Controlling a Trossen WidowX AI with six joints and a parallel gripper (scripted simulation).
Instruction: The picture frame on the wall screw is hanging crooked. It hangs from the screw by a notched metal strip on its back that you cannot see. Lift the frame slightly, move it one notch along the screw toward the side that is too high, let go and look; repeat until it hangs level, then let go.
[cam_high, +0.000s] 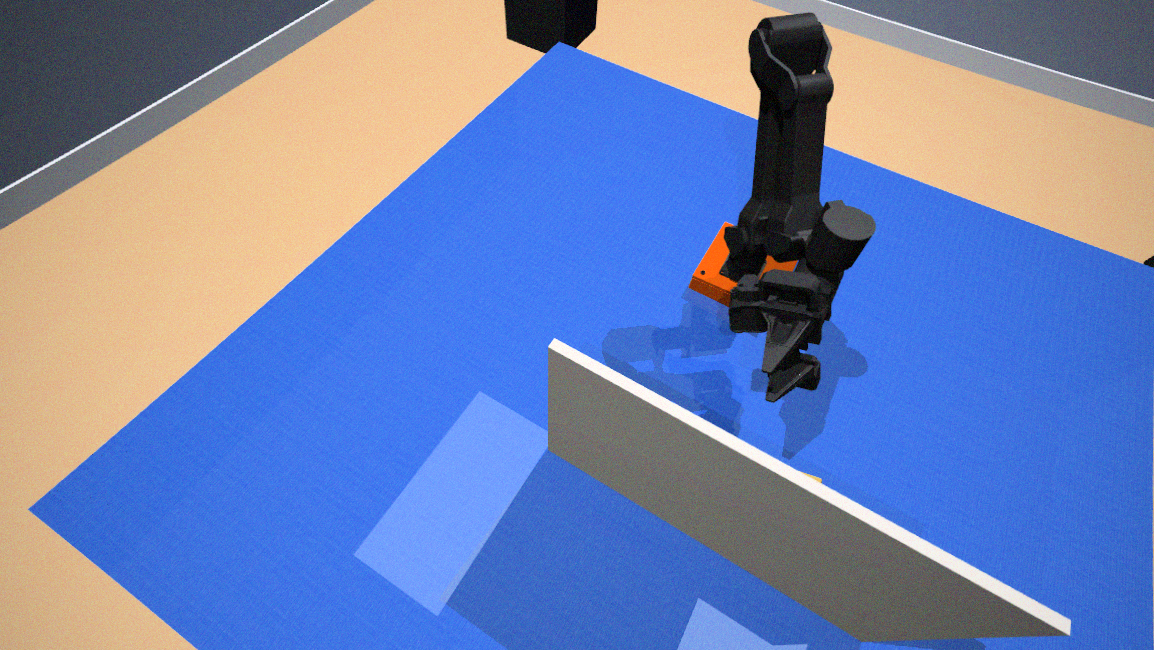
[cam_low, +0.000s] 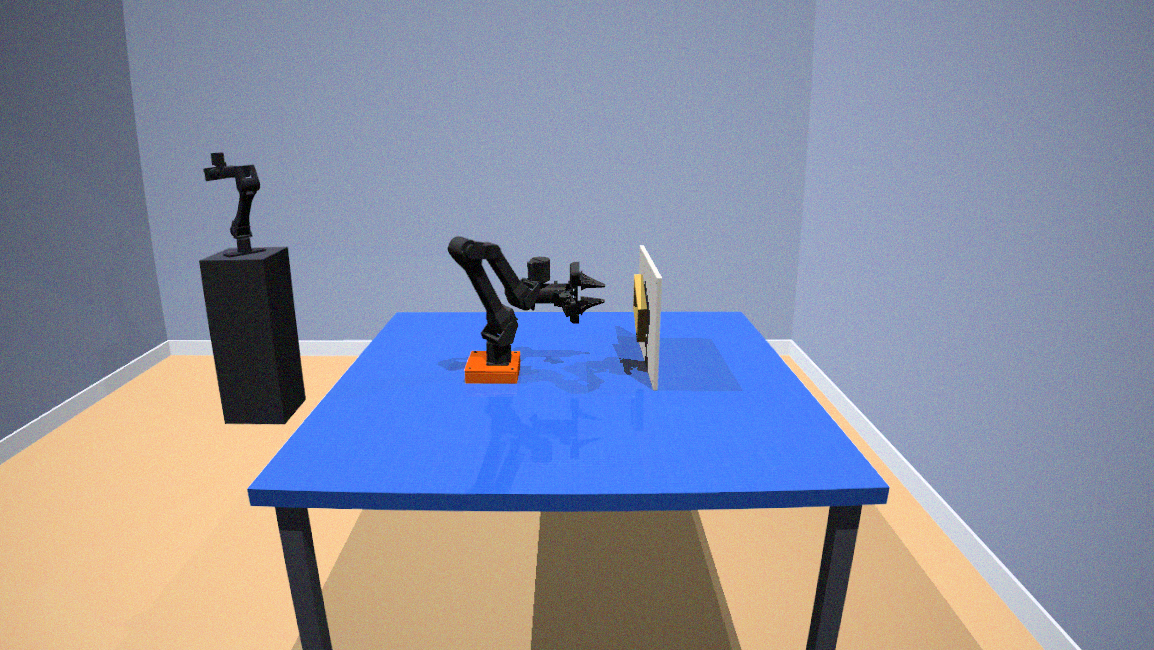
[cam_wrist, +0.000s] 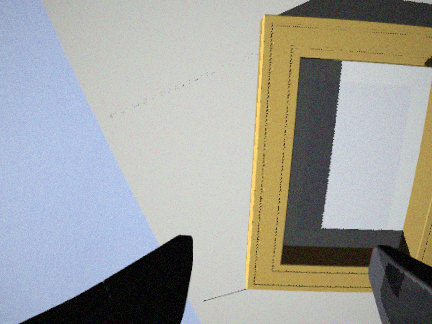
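The picture frame is 110 mm ahead of my gripper tip, 50 mm below it and 20 mm to the left of it. The rest, counted from my gripper tip: wall panel: 120 mm ahead, 60 mm below, 20 mm to the left.
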